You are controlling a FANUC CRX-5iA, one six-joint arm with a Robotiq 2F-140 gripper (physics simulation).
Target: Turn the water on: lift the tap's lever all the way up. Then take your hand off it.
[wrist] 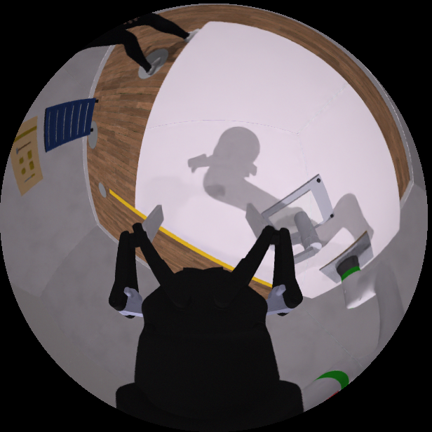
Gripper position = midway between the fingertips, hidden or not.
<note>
In view: my gripper (203,210) and a grey-framed plate (316,185).
</note>
